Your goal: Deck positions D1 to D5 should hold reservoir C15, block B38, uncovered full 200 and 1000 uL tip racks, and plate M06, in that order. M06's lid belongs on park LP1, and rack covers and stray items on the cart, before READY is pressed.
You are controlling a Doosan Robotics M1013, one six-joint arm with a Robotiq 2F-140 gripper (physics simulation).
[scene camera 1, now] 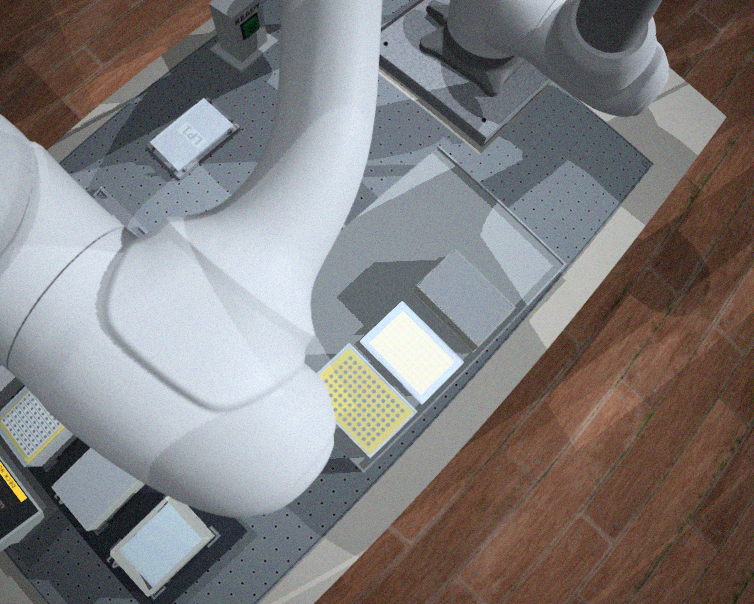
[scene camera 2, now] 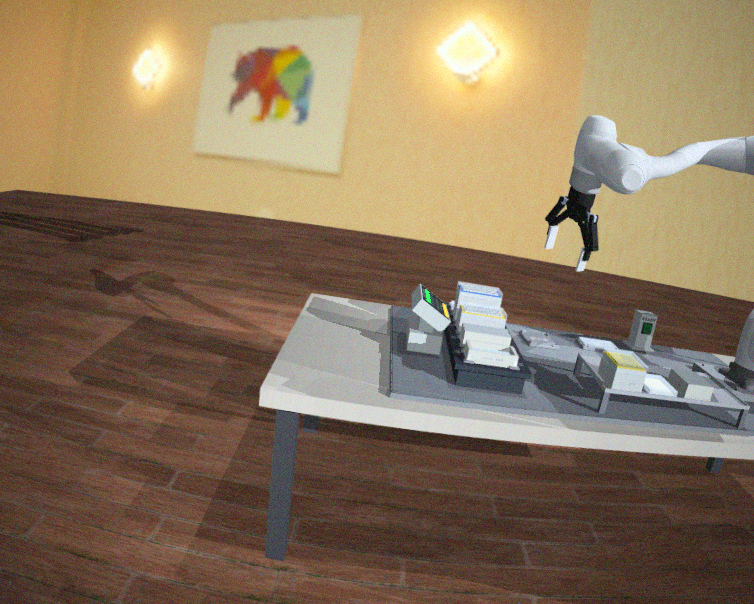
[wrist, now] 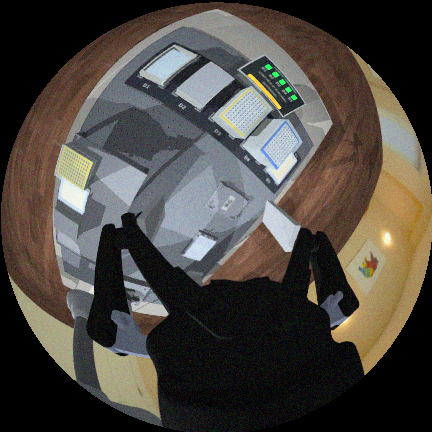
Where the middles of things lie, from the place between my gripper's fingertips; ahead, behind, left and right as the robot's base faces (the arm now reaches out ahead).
Scene:
I see my gripper 300 mm above the RG pad [wrist: 224, 200], 220 mm to the left of it and 60 mm past it. Round my hand: device with green screen [scene camera 2: 644, 322] (500 mm behind, 310 mm to the right, 240 mm below); LP1 pad [scene camera 1: 186, 169] (300 mm below, 290 mm behind, 230 mm to the right).

